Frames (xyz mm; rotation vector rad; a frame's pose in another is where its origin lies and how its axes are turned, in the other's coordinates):
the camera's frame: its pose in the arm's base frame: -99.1 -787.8 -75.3 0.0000 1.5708 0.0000
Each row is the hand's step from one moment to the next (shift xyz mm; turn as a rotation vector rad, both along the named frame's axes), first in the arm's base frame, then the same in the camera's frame.
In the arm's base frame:
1: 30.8 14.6 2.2 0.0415 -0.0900 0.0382
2: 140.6 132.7 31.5 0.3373 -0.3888 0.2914
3: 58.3 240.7 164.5 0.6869 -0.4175 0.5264
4: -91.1 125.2 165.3 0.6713 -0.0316 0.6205
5: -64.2 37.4 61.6 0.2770 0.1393 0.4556
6: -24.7 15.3 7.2 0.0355 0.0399 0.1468
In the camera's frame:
1: -2.2 14.6 30.8 -0.0382 -0.0900 0.0415
2: -31.5 132.7 140.6 -0.2914 -0.3888 0.3373
3: -164.5 240.7 58.3 -0.5264 -0.4175 0.6869
4: -165.3 125.2 -91.1 -0.6205 -0.0316 0.6713
5: -61.6 37.4 -64.2 -0.4556 0.1393 0.2770
6: -7.2 15.3 -24.7 -0.1468 0.0399 0.0355

